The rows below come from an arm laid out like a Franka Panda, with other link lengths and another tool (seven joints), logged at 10 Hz.
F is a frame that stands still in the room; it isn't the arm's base.
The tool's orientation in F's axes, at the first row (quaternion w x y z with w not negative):
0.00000 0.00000 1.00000 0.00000
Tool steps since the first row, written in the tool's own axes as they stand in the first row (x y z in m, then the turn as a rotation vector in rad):
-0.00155 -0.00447 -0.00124 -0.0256 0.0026 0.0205
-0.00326 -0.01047 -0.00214 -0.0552 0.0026 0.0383
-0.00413 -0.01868 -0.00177 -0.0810 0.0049 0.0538
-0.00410 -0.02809 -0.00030 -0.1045 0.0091 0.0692
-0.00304 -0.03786 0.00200 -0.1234 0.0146 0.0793
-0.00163 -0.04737 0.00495 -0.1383 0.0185 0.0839
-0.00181 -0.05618 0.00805 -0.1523 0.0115 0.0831
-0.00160 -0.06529 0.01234 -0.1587 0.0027 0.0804
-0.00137 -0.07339 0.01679 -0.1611 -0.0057 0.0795
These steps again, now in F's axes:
0.00155 -0.00447 0.00124 0.0256 0.0026 -0.0205
0.00326 -0.01047 0.00214 0.0552 0.0026 -0.0383
0.00413 -0.01868 0.00177 0.0810 0.0049 -0.0538
0.00410 -0.02809 0.00030 0.1045 0.0091 -0.0692
0.00304 -0.03786 -0.00200 0.1234 0.0146 -0.0793
0.00163 -0.04737 -0.00495 0.1383 0.0185 -0.0839
0.00181 -0.05618 -0.00805 0.1523 0.0115 -0.0831
0.00160 -0.06529 -0.01234 0.1587 0.0027 -0.0804
0.00137 -0.07339 -0.01679 0.1611 -0.0057 -0.0795

